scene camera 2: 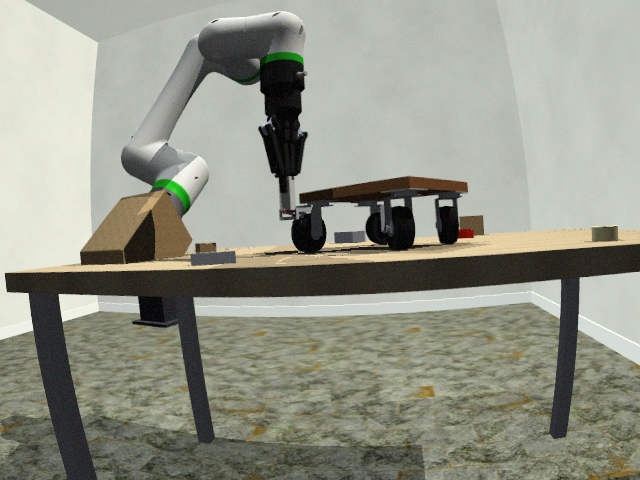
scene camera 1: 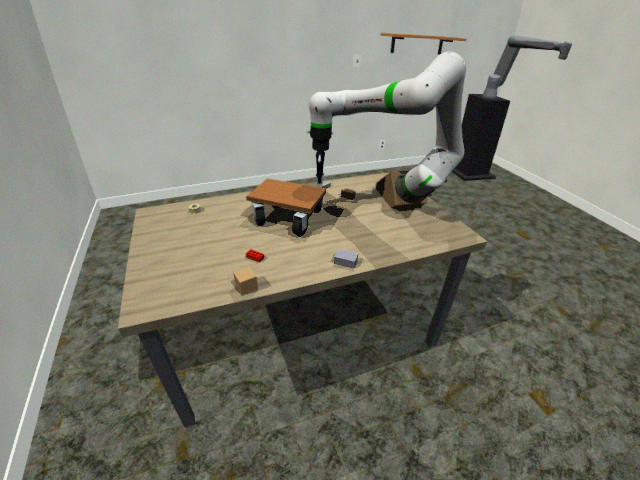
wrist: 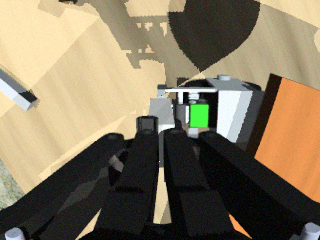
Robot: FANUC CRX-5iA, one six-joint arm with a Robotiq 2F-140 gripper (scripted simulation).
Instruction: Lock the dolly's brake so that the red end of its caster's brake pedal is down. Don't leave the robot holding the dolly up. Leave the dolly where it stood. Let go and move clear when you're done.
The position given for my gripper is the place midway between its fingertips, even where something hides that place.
I see my gripper (scene camera 2: 288,210) and a brake pedal (wrist: 196,114).
My gripper also shows in the wrist view (wrist: 160,114).
